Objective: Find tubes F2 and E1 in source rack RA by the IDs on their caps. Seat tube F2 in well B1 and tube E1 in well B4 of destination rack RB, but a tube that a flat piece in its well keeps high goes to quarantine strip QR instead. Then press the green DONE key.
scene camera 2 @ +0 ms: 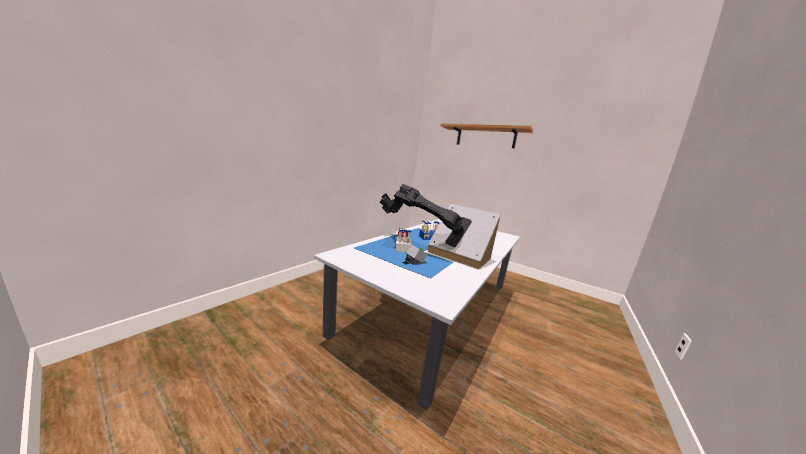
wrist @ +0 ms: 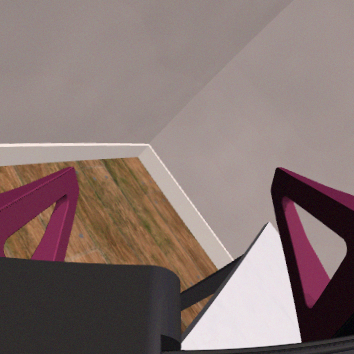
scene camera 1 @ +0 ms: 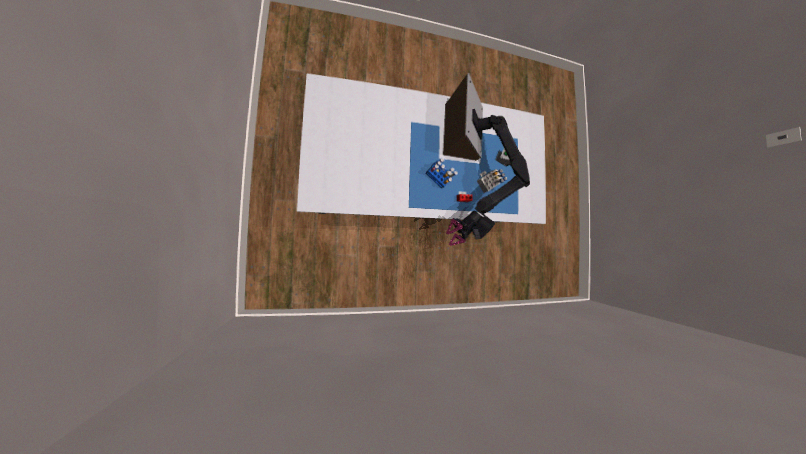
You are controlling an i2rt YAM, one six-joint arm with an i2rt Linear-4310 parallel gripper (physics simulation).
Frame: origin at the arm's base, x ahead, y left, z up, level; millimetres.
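Seen in the pictures: gripper, fingertip midpoint: (wrist: 174,177) (scene camera 1: 448,239); arm's base, origin of the base link: (scene camera 2: 458,232) (scene camera 1: 476,125).
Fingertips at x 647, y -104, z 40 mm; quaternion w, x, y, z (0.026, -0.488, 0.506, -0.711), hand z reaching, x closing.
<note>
Offsets run from my fingertips to a thing's top centre. Level surfaces: height alone.
My gripper (scene camera 1: 450,236) (wrist: 174,177) is open and empty, past the table's front edge, with magenta fingers wide apart. A blue rack (scene camera 1: 434,174) (scene camera 2: 426,235) holds several tubes with white caps. A whitish rack {dx -398, dy +295, dz -133 mm} (scene camera 1: 485,182) (scene camera 2: 402,246) also holds several tubes. A small red strip {dx -261, dy +138, dz -133 mm} (scene camera 1: 464,197) lies near the front of the mat. A grey box {dx -569, dy +385, dz -100 mm} (scene camera 2: 416,255) with a little green on top stands at the mat's side, partly behind the arm in the first scene view. Cap IDs and rack labels are too small to read. No rack shows in the wrist view.
The arm (scene camera 1: 516,160) (scene camera 2: 431,208) reaches from a tilted wedge base (scene camera 1: 462,124) (scene camera 2: 476,234) over the blue mat {dz -183 mm} (scene camera 1: 420,194) (scene camera 2: 431,270). The white table {dz -187 mm} (scene camera 1: 355,146) (scene camera 2: 451,298) (wrist: 255,300) extends around the mat. A wooden shelf (scene camera 2: 486,128) is on the wall.
</note>
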